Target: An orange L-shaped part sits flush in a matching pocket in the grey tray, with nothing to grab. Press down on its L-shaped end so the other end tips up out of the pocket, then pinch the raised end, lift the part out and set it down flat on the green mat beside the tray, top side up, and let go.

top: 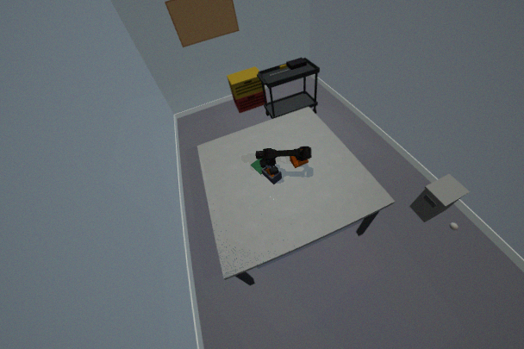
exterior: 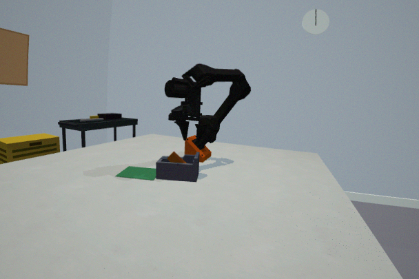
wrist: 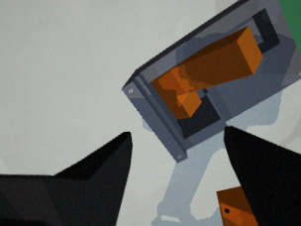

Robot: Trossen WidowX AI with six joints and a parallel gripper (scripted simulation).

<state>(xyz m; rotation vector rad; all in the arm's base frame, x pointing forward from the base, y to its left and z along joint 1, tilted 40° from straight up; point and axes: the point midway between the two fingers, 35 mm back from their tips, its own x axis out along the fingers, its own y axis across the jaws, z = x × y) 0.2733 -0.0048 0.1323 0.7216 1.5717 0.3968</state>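
My gripper tip is now 20 mm to the left of the orange L-shaped part and 100 mm above it. Also, from my gripper tip: green mat 50 mm ahead, 200 mm to the right, 160 mm below.
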